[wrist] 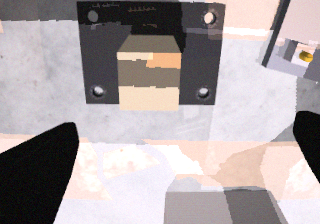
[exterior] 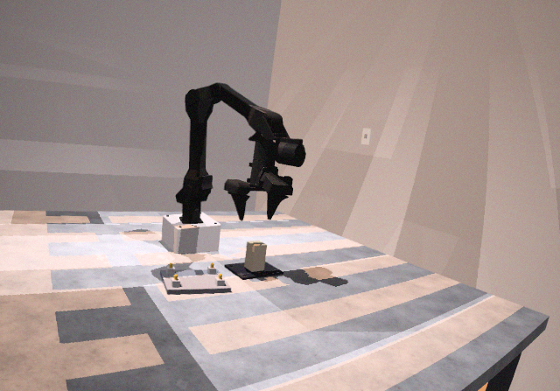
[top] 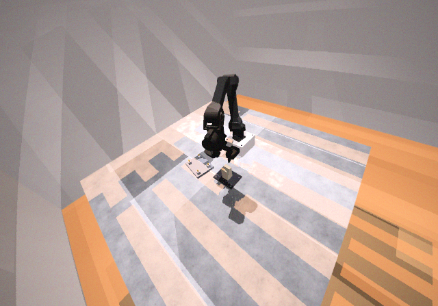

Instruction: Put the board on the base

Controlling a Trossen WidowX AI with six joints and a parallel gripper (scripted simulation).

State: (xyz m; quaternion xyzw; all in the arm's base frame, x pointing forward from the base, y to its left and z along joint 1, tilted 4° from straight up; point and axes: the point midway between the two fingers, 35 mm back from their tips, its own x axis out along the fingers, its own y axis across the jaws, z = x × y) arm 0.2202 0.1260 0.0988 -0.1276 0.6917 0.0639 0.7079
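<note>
Right now my gripper tip is 12 cm above the black board, 2 cm to the right of it and 1 cm past it. From my gripper tip the other things lie so: grey base (17 cm to the right, 14 cm below, 6 cm ahead).
</note>
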